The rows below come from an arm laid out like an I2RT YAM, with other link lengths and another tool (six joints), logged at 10 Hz.
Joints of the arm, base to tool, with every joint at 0 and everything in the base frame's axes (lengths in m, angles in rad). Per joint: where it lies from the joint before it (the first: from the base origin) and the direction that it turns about. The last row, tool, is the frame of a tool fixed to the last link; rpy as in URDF.
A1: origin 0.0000 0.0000 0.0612 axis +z
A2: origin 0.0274 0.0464 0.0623 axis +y
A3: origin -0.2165 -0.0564 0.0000 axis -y
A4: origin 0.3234 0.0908 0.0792 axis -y
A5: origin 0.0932 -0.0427 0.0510 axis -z
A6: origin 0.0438 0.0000 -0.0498 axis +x
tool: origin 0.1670 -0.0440 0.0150 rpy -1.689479 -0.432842 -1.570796
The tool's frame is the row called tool.
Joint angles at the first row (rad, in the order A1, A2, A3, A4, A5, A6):
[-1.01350, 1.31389, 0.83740, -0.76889, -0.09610, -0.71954]
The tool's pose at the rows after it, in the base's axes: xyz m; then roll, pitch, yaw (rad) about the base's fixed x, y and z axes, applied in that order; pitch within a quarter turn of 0, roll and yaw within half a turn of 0:
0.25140, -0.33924, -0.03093, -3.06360, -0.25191, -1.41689
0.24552, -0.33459, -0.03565, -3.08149, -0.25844, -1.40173
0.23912, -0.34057, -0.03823, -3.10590, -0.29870, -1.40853
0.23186, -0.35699, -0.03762, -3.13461, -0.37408, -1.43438
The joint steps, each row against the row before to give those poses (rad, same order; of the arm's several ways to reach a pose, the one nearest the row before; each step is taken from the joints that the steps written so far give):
[0.00067, -0.02931, -0.04820, 0.00094, 0.01244, -0.02637]
[-0.00038, -0.02947, -0.03820, 0.00684, 0.01430, -0.01613]
[-0.00066, -0.02198, -0.03852, 0.04483, 0.03922, 0.00055]
[-0.00278, -0.01193, -0.03814, 0.08475, 0.06266, 0.01099]

